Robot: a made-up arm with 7 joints. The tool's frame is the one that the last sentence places.
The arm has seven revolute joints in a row. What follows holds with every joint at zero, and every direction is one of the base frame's. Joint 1 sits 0.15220 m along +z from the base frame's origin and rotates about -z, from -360.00 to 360.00 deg. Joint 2 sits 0.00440 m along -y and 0.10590 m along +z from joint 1 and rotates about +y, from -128.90 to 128.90 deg. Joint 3 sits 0.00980 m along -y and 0.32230 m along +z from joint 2 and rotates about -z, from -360.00 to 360.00 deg. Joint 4 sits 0.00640 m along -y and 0.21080 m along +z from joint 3 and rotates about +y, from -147.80 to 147.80 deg. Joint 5 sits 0.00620 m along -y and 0.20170 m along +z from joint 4 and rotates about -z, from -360.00 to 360.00 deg. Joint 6 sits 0.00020 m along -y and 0.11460 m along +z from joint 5 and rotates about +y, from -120.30 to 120.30 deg. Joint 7 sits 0.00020 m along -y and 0.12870 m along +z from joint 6 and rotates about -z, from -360.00 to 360.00 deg. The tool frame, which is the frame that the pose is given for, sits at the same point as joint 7; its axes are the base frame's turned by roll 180.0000, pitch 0.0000 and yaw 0.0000 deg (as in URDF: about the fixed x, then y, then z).
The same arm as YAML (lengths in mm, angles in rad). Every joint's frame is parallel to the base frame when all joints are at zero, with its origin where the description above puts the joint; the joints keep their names.
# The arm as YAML. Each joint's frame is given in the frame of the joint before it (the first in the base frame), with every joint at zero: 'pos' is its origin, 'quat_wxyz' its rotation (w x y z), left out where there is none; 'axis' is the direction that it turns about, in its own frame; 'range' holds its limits. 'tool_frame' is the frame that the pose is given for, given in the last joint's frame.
length_unit: mm
angle_unit: rad
joints:
  - joint: joint 1
    pos: [0.0, 0.0, 152.2]
    axis: [0.0, 0.0, -1.0]
    range: [-6.2832, 6.2832]
  - joint: joint 2
    pos: [0.0, -4.4, 105.9]
    axis: [0.0, 1.0, 0.0]
    range: [-2.2497, 2.2497]
  - joint: joint 3
    pos: [0.0, -9.8, 322.3]
    axis: [0.0, 0.0, -1.0]
    range: [-6.2832, 6.2832]
  - joint: joint 4
    pos: [0.0, -6.4, 210.8]
    axis: [0.0, 1.0, 0.0]
    range: [-2.5796, 2.5796]
  - joint: joint 5
    pos: [0.0, -6.2, 201.7]
    axis: [0.0, 0.0, -1.0]
    range: [-6.2832, 6.2832]
  - joint: joint 6
    pos: [0.0, -0.2, 114.6]
    axis: [0.0, 1.0, 0.0]
    range: [-2.0996, 2.0996]
  - joint: joint 7
    pos: [0.0, -0.2, 128.7]
    axis: [0.0, 0.0, -1.0]
    range: [-6.2832, 6.2832]
tool_frame:
  pos: [0.0, 0.0, 0.0]
  quat_wxyz: [0.0, 1.0, 0.0, 0.0]

